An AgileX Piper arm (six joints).
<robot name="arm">
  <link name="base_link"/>
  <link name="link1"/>
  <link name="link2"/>
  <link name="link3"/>
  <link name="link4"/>
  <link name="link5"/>
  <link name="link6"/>
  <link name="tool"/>
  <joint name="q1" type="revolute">
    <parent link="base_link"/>
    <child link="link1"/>
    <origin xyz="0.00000 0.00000 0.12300"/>
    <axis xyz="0 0 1"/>
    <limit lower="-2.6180" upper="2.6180"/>
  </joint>
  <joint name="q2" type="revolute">
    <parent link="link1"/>
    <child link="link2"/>
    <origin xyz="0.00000 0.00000 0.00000"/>
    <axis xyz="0 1 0"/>
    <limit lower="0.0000" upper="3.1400"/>
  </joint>
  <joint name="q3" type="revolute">
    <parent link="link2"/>
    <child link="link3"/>
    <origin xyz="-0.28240 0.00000 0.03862"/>
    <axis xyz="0 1 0"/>
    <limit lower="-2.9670" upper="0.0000"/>
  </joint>
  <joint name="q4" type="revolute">
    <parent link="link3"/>
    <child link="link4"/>
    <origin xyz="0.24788 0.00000 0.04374"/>
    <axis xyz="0.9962 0 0.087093"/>
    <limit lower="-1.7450" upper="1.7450"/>
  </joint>
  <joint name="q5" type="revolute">
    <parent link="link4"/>
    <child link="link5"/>
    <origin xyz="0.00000 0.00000 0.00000"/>
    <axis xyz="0 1 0"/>
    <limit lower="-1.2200" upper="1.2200"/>
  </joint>
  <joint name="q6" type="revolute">
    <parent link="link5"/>
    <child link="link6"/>
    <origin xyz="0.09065 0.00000 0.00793"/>
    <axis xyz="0.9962 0 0.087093"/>
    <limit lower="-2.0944" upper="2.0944"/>
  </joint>
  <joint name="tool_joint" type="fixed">
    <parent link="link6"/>
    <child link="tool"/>
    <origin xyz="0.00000 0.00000 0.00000" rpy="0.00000 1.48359 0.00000"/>
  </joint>
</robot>
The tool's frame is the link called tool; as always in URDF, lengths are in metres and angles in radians.
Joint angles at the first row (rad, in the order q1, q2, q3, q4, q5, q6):
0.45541 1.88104 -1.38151 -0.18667 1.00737 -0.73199
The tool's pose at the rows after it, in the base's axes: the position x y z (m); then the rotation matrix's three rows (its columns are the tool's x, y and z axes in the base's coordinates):
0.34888 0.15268 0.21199; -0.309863 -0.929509 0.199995; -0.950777 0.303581 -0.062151; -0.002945 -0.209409 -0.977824
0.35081 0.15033 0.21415; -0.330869 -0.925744 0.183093; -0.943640 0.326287 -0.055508; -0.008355 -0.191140 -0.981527
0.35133 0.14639 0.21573; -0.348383 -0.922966 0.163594; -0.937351 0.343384 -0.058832; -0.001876 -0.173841 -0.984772
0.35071 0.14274 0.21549; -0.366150 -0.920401 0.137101; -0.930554 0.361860 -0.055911; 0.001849 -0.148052 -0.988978
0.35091 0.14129 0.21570; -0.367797 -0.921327 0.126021; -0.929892 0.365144 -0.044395; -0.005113 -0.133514 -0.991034
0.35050 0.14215 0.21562; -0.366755 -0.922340 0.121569; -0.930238 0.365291 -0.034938; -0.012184 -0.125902 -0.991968
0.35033 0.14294 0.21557; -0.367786 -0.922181 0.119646; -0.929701 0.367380 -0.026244; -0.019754 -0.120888 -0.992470
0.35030 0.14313 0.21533; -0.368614 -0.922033 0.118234; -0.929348 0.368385 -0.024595; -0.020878 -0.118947 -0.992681
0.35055 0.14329 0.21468; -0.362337 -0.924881 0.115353; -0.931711 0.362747 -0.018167; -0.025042 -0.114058 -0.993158
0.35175 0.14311 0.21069; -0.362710 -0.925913 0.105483; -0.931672 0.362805 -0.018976; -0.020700 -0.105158 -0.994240
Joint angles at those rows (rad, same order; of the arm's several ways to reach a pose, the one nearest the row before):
0.44656 1.89687 -1.41056 -0.16770 1.02225 -0.73200
0.43526 1.90055 -1.42661 -0.14803 1.04455 -0.73198
0.42370 1.90056 -1.43440 -0.13828 1.06970 -0.73199
0.41204 1.90057 -1.43502 -0.11991 1.09139 -0.73405
0.40453 1.90057 -1.43666 -0.10177 1.09726 -0.74723
0.40453 1.90055 -1.43664 -0.08998 1.09727 -0.75277
0.40453 1.90057 -1.43665 -0.08019 1.09532 -0.75517
0.40452 1.90115 -1.43664 -0.07785 1.09531 -0.75517
0.40292 1.90281 -1.43666 -0.06979 1.09350 -0.76653
0.40044 1.91331 -1.43665 -0.06606 1.09223 -0.77019

